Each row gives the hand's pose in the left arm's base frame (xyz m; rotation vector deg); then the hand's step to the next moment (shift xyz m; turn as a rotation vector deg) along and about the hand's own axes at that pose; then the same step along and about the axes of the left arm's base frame.
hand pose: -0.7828 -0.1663 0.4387 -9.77 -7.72 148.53
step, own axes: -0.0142 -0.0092 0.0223 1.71 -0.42 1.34
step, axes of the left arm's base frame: 0.0134 -0.0009 0.0245 -1.44 1.16 1.22
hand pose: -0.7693 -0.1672 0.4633 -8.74 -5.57 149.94
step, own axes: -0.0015 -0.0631 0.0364 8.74 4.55 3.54
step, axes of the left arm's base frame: 0.0276 0.0524 0.0424 -10.22 0.27 2.28
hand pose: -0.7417 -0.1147 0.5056 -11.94 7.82 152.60
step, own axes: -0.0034 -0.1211 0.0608 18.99 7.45 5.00
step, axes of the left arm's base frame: 0.0506 0.1140 0.0530 -20.75 2.40 2.15
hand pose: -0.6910 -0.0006 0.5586 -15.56 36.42 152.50
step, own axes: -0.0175 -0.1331 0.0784 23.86 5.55 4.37
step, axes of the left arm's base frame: 0.0634 0.1403 0.0213 -24.32 5.25 -0.48
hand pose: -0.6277 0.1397 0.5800 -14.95 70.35 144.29
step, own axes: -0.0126 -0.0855 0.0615 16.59 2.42 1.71
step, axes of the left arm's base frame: 0.0418 0.0952 -0.0210 -16.35 3.43 -2.20
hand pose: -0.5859 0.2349 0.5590 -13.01 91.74 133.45
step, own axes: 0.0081 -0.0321 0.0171 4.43 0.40 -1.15
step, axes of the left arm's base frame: 0.0039 0.0278 -0.0245 -4.35 -0.50 -1.39
